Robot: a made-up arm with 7 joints.
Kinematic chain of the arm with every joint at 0, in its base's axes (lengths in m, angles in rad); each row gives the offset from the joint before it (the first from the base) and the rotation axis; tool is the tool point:
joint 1: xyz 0 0 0.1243 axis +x
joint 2: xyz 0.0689 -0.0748 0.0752 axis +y
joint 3: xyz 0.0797 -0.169 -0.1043 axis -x
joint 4: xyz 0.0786 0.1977 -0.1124 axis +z
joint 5: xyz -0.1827 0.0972 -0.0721 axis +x
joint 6: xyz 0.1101 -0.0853 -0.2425 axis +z
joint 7: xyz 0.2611 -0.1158 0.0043 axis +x
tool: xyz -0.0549 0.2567 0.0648
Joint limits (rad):
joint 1: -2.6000..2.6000
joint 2: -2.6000..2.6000
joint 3: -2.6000..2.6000
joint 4: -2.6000..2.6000
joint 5: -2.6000..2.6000
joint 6: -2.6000..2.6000
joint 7: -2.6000..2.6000
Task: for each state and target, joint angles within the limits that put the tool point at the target. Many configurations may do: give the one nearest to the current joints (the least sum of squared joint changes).
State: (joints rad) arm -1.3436 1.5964 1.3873 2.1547 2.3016 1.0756 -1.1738
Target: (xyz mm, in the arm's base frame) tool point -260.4 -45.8 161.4
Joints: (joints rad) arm -1.2588 1.0398 1.8429 1.7495 2.6000 0.8858 -1.1289
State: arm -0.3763 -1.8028 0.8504 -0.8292 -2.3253 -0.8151 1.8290
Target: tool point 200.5 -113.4 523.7
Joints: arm 0.3715 -1.7559 0.8319 -1.0234 -1.6956 -0.4722 1.5709
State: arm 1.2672 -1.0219 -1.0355 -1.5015 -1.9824 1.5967 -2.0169
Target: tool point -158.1 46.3 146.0
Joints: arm 1.3381 -0.8322 -0.9162 -1.8489 -1.9926 1.7241 -1.7369
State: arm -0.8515 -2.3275 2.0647 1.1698 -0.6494 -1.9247 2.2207
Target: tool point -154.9 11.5 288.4
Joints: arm -0.9786 -2.3239 2.3312 1.2997 -0.7551 -1.7329 2.3022
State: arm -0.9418 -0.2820 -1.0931 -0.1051 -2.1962 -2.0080 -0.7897
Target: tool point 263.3 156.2 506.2
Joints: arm -1.0492 0.0305 -0.8005 -0.1433 -2.2631 -1.7781 -0.5320
